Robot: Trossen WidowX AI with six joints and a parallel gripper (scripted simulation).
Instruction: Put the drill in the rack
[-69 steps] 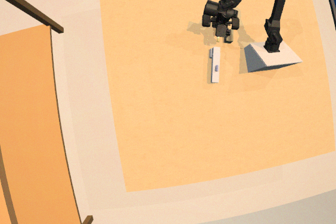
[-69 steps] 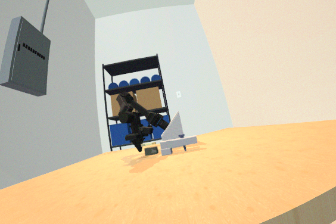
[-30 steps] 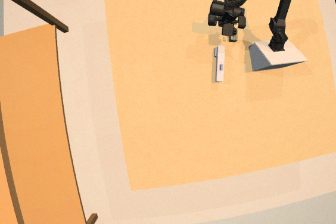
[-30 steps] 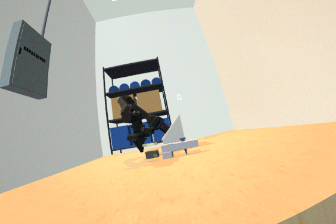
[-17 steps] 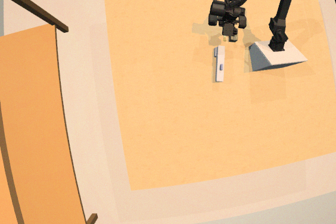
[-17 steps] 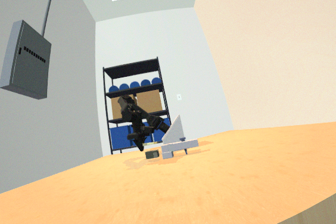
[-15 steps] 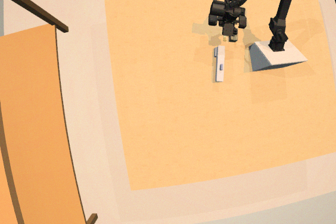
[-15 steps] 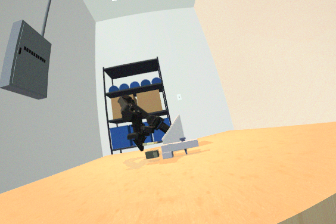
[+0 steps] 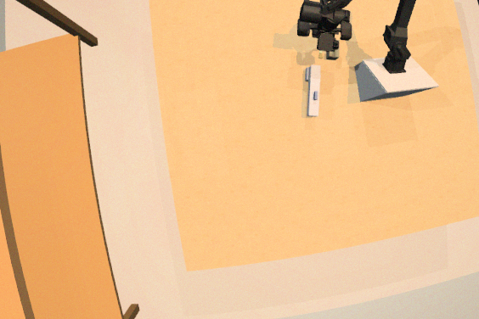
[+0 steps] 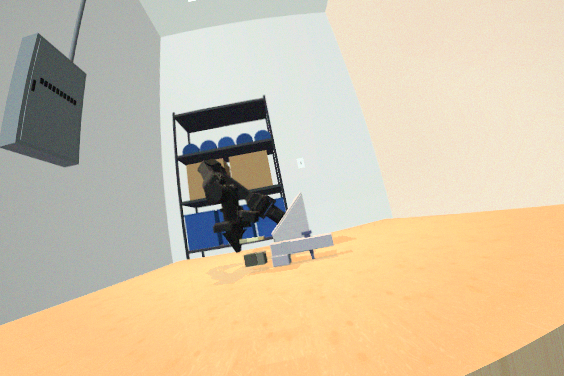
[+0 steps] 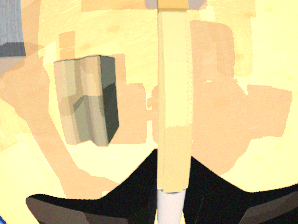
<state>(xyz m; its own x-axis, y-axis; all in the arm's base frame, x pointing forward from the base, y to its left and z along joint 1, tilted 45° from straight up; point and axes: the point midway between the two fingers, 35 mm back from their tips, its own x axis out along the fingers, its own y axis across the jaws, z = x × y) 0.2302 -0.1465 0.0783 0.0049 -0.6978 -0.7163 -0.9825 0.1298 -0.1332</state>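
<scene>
My gripper tip is 10 mm short of the drill shank, 40 mm to the right of it and 30 mm below it. The rest, counted from my gripper tip: grey block: 50 mm ahead, 190 mm to the left, 20 mm below; then dark box: 60 mm behind, 40 mm to the left, 40 mm below; then blue key: 50 mm ahead, 220 mm to the left.
</scene>
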